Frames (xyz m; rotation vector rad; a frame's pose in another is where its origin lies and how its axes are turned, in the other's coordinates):
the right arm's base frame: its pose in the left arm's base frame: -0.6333 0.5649 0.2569 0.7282 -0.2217 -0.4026
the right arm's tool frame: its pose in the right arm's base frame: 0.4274 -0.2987 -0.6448 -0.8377 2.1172 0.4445
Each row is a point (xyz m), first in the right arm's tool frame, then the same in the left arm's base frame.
Working: the right arm's tool frame: its pose in the left arm's base frame: -0.1168 0.5660 -0.3919 -0.0358 1.6664 0.7902

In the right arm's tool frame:
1: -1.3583 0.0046 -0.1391
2: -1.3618 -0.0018 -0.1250
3: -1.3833 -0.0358 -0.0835
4: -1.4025 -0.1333 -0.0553
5: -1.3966 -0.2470 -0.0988
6: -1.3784 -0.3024 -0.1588
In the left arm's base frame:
1: 0.1283 -0.0314 0.8112
2: 0.1442 -0.0305 0.8107
3: 0.2004 -0.0438 0.8120
4: 0.2722 -0.1116 0.7817
5: 0.2827 -0.2186 0.7244
6: 0.2503 -0.2846 0.6844

